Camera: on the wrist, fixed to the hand. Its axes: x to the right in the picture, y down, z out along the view.
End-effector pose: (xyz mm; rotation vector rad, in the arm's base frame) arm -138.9 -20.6 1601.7 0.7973 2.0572 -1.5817
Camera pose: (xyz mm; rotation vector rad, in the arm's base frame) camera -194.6 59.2 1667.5 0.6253 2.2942 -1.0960
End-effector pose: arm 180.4 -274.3 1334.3 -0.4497 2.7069 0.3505
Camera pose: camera 162.8 -369.9 1400.2 -0.5910 2.6273 0.9181
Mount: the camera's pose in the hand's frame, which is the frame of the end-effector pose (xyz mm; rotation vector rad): 14.1 -69.7 -93.5 -0.4188 0.0061 -0.0211
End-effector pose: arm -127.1 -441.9 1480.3 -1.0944 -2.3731 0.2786
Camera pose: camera -131.0 -479.2 1591.6 -1.2453 -2.4998 -0.2421
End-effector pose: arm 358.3 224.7 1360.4 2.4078 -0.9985 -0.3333
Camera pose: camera 447.0 290.2 1400.9 2.0391 -0.8072 -0.4894
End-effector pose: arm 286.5 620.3 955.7 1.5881 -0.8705 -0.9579
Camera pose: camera 381.7 658.6 898.5 1.2412 -0.6004 -1.0699
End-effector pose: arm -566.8 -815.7 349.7 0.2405 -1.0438 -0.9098
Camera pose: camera -524.1 -891.6 270.8 -0.0959 -0.8232 -1.1221
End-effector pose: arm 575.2 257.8 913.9 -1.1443 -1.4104 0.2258
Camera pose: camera 623.3 188.6 995.7 -1.4664 -1.5046 -0.0950
